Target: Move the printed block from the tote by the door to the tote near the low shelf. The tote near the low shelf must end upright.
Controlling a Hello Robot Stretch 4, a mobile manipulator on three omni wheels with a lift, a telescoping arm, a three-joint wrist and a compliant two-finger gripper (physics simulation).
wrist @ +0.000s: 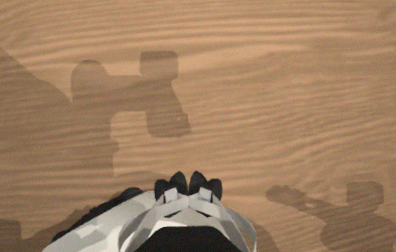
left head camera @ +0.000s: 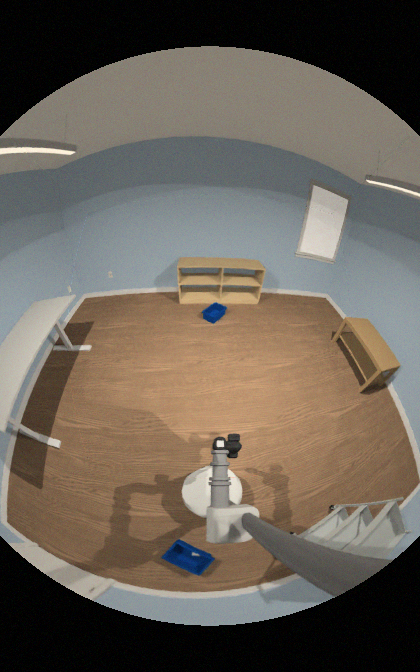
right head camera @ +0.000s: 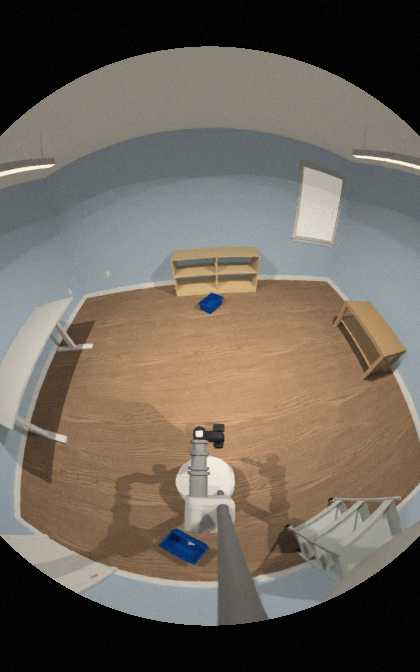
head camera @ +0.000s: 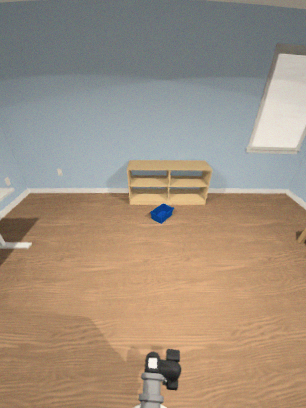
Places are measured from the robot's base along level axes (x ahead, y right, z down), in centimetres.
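Pixels of known places: gripper, fingertip midpoint: [wrist: 188, 186].
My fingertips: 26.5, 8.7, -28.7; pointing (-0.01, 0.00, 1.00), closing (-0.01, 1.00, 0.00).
Behind a point stands the place of what it marks, as x, y, z.
The tote near the low shelf [head camera: 156, 217] @(195.6, -5.0, -3.7) [left head camera: 209, 318] @(193.6, -3.4, -2.3) [right head camera: 205, 308] is blue and stands upright on the floor, in front of the low shelf [head camera: 169, 165] @(252.0, 10.5, -58.3) [left head camera: 220, 262] @(251.1, 8.9, -58.2) [right head camera: 215, 252]. The tote by the door [left head camera: 182, 566] @(-67.0, -18.9, -8.2) [right head camera: 176, 556] is blue and upright, behind my base. A small whitish block [left head camera: 195, 554] @(-57.3, -10.3, -1.5) [right head camera: 191, 543] lies inside it. My gripper [wrist: 188, 186] @(26.5, 8.7, -28.7) points down over the floor, away from both totes. Its fingers are together, with nothing visible between them. In the head views the wrist hides the fingertips.
A white table [left head camera: 30, 340] @(78.9, -163.6, -69.3) [right head camera: 30, 340] stands at the left, and a wooden bench [left head camera: 372, 345] @(114.9, 193.7, -42.2) [right head camera: 375, 327] at the right. A grey cart [left head camera: 365, 502] @(-33.8, 102.3, -42.4) [right head camera: 365, 498] is behind my base at the right. The door [left head camera: 65, 565] [right head camera: 70, 557] shows at the lower left.
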